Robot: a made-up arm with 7 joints.
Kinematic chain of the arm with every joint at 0, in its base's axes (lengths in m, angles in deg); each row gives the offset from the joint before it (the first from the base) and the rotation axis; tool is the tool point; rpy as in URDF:
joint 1: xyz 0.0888 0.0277 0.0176 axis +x
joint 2: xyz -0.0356 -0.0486 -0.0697 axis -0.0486 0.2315 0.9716
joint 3: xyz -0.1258 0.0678 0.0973 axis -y
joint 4: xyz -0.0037 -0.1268 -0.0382 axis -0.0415 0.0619 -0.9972
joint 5: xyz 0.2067 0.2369 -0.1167 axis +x
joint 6: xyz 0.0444 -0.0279 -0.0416 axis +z
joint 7: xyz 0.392 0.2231 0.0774 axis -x
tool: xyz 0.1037 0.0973 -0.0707 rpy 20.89 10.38 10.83
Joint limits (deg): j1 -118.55..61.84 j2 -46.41..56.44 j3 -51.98..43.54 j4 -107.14..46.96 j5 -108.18..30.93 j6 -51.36..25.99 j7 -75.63..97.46
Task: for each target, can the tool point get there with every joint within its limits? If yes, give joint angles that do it. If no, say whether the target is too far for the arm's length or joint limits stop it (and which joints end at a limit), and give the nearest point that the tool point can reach.
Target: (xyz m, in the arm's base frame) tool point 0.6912 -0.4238 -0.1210
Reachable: yes | joints -58.66 3.85 -11.03 26.18 -29.16 -10.00 30.53
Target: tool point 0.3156 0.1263 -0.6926
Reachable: yes | joints -63.79 20.37 11.47 -5.87 -18.28 16.56 17.87
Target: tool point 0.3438 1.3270 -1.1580
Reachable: no: too far | nearest point 0.1792 0.6812 -0.6520 | short by 0.837 m
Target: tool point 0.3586 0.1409 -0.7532
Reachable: yes | joints -67.45 -26.30 -37.35 -48.50 -34.71 -9.28 -52.34
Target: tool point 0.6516 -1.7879 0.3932
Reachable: no: too far | nearest point 0.2811 -0.8701 0.2033 | short by 1.008 m
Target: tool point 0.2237 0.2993 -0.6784
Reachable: yes | joints -64.39 -9.72 -17.65 -62.06 -23.01 -33.28 -41.24
